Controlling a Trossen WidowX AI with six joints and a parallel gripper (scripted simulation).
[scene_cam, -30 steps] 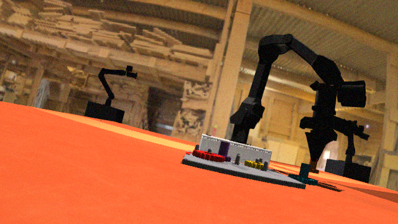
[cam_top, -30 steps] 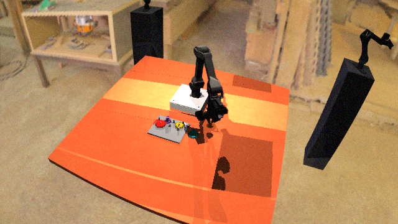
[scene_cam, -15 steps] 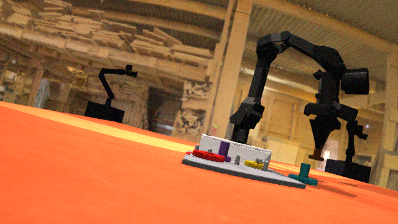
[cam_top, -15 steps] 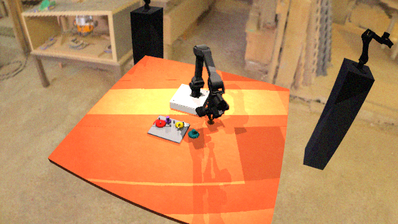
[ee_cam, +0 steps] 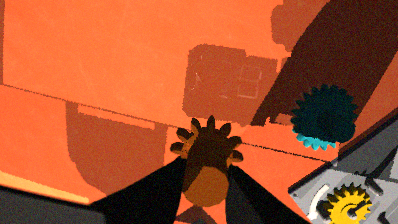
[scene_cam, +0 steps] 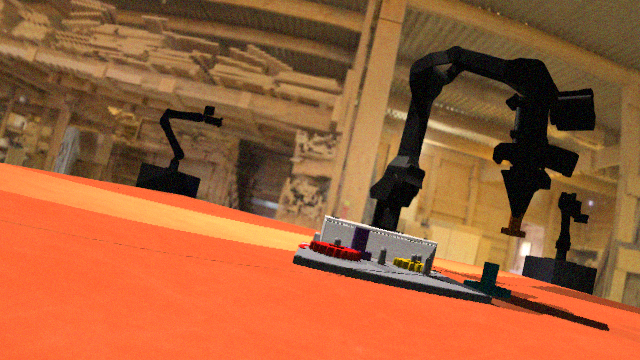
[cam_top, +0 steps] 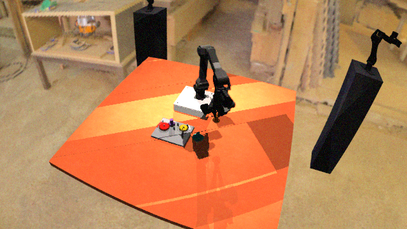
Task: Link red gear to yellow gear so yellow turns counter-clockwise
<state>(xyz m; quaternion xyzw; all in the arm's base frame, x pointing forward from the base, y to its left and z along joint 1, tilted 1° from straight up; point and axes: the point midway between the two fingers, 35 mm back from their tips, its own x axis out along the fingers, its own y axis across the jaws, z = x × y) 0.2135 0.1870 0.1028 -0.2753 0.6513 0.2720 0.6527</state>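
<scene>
Right now the purple gear is 6 cm ahead of my gripper tip, 26 cm to the right of it and 9 cm below it. Also, from my gripper tip: yellow gear 6 cm ahead, 18 cm to the right, 10 cm below; orange gear 1 cm below; cyan gear 8 cm ahead, 7 cm to the right, 10 cm below.
</scene>
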